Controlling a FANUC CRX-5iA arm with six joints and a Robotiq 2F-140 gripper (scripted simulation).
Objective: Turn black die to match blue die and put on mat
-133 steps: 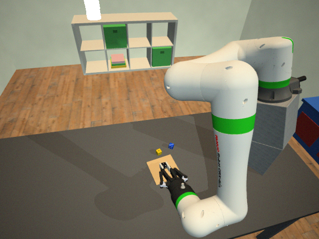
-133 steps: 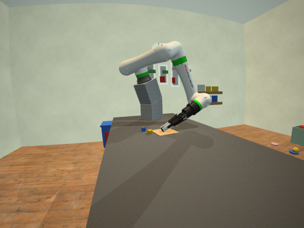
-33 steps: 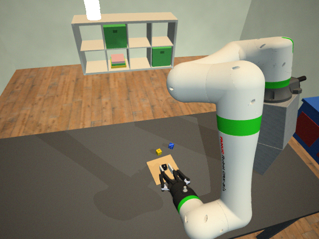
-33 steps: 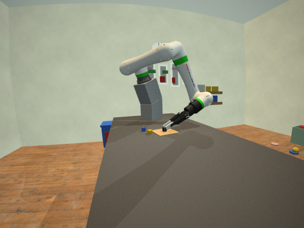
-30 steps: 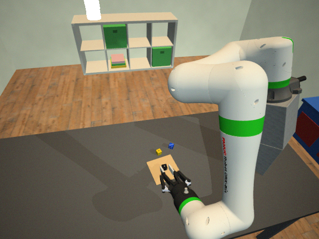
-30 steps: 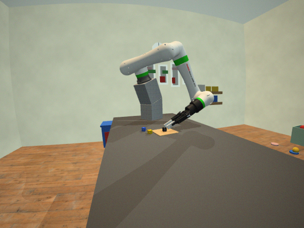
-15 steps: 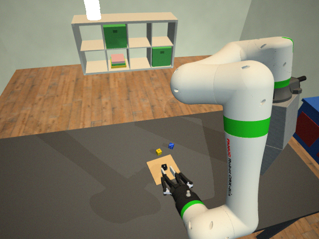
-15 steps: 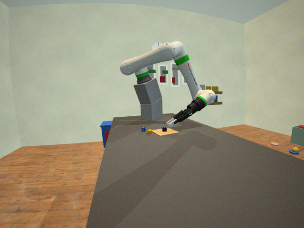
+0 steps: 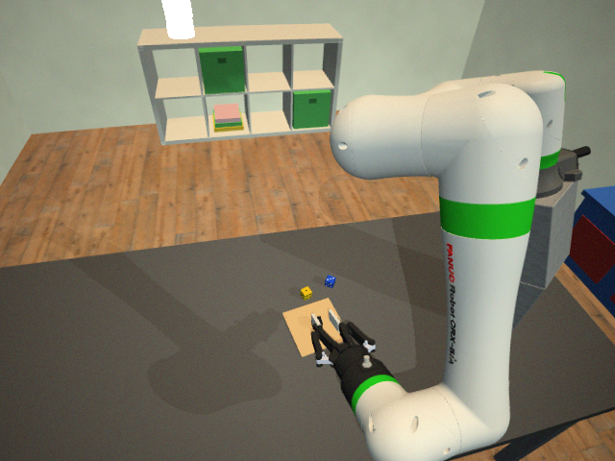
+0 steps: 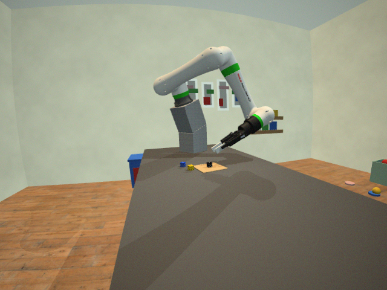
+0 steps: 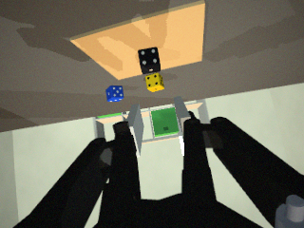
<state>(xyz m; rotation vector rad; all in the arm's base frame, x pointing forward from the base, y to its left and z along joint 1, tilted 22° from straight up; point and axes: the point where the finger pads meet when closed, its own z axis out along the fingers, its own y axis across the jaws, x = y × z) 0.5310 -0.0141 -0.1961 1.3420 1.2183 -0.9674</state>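
Right now the black die is 6 cm to the right of my hand and 9 cm below it. The rest, counted from my hand: blue die 8 cm behind, 18 cm to the right, 9 cm below; then yellow die 16 cm to the right, 9 cm below; then tan mat 6 cm to the right, 10 cm below.
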